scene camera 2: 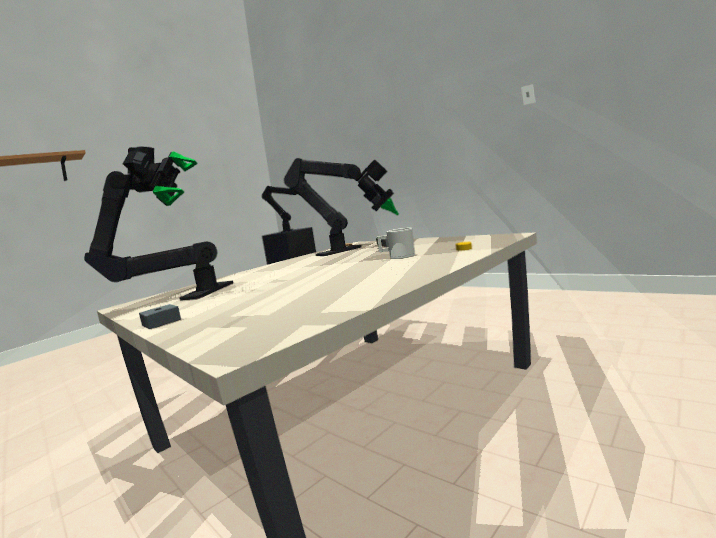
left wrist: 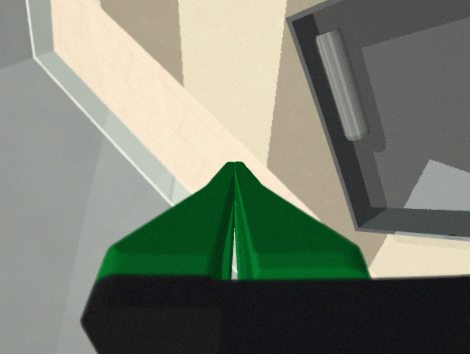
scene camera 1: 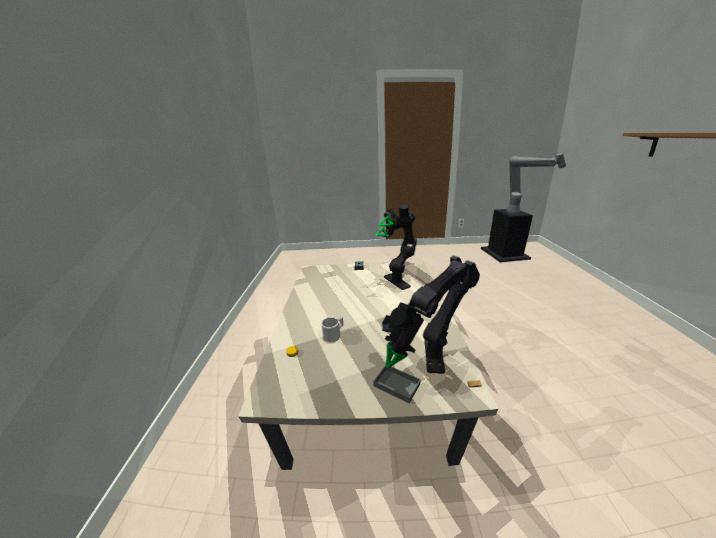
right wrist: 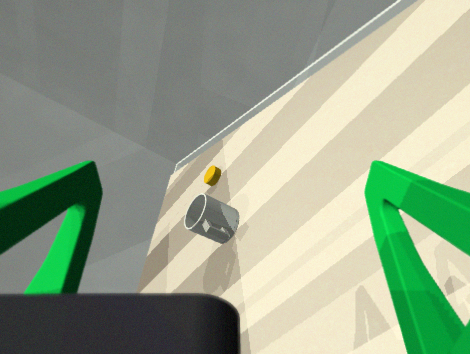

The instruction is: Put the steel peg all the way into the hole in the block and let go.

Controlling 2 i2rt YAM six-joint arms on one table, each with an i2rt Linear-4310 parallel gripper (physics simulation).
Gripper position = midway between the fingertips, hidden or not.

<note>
The left gripper (scene camera 1: 386, 367) is shut and holds nothing. Also in view: a steel peg (left wrist: 331, 45). The right gripper (scene camera 2: 189, 176) is open and holds nothing. The table carries a grey mug (scene camera 2: 400, 241). Further things: a small dark block (scene camera 2: 159, 316) and a grey tray (scene camera 1: 406, 385).
The grey mug shows as well in the right wrist view (right wrist: 206, 216). The left gripper also shows in the left wrist view (left wrist: 234, 175). The right gripper shows as well in the right wrist view (right wrist: 233, 176). Scene camera 2 does not show the steel peg, which is hidden by the grey mug. The right wrist view does not show the steel peg, which is hidden by the right gripper.
</note>
